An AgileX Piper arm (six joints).
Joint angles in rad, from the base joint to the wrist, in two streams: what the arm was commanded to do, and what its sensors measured. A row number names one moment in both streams.
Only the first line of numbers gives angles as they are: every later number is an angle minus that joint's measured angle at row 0.
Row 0, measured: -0.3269 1.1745 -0.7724 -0.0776 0.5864 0.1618
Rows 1 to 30, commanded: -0.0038 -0.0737 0.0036 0.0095 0.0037 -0.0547; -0.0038 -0.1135 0.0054 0.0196 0.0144 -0.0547; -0.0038 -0.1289 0.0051 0.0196 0.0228 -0.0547; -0.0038 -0.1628 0.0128 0.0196 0.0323 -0.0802; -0.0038 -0.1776 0.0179 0.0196 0.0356 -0.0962; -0.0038 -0.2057 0.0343 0.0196 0.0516 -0.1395; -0.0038 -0.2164 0.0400 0.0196 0.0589 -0.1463; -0.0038 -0.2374 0.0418 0.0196 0.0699 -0.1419; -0.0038 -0.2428 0.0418 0.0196 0.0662 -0.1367; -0.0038 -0.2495 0.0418 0.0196 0.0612 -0.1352; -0.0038 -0.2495 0.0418 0.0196 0.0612 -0.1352; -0.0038 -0.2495 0.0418 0.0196 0.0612 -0.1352; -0.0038 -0.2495 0.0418 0.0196 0.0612 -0.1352; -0.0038 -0.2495 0.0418 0.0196 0.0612 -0.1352; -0.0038 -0.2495 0.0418 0.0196 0.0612 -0.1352; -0.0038 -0.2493 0.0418 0.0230 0.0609 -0.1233; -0.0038 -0.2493 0.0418 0.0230 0.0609 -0.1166; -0.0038 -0.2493 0.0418 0.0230 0.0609 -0.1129; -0.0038 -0.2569 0.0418 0.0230 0.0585 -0.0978; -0.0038 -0.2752 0.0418 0.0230 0.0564 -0.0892; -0.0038 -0.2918 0.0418 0.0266 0.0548 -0.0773; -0.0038 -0.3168 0.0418 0.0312 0.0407 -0.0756; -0.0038 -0.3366 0.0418 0.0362 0.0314 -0.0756; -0.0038 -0.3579 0.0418 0.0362 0.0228 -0.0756; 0.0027 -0.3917 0.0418 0.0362 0.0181 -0.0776; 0.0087 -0.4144 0.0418 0.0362 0.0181 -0.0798; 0.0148 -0.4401 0.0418 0.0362 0.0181 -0.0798; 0.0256 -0.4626 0.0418 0.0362 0.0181 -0.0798; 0.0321 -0.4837 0.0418 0.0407 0.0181 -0.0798; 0.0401 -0.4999 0.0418 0.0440 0.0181 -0.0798
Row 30, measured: 0.0121 -0.4211 0.0365 0.0408 0.0133 -0.0817
